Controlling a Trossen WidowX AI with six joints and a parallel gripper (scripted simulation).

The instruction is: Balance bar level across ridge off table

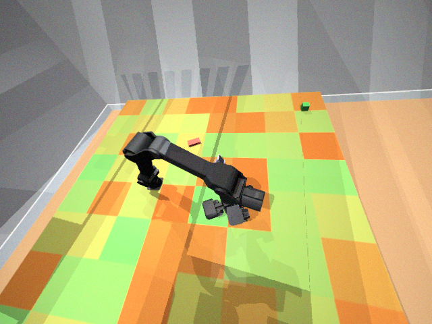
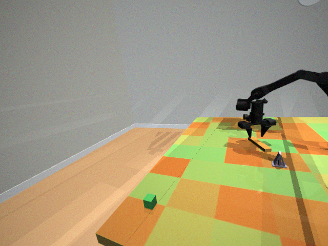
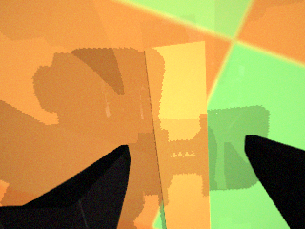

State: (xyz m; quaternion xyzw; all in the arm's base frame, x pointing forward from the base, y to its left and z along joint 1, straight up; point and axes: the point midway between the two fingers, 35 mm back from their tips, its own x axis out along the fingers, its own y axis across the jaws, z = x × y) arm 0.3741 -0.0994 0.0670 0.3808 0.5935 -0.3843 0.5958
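Now: the orange bar 3 cm to the left of my gripper tip, 2 cm below it and 1 cm behind it. Also, from my gripper tip: red block (35 cm to the left, 23 cm behind, 2 cm below); green cube (60 cm to the left, 37 cm ahead, 2 cm below).
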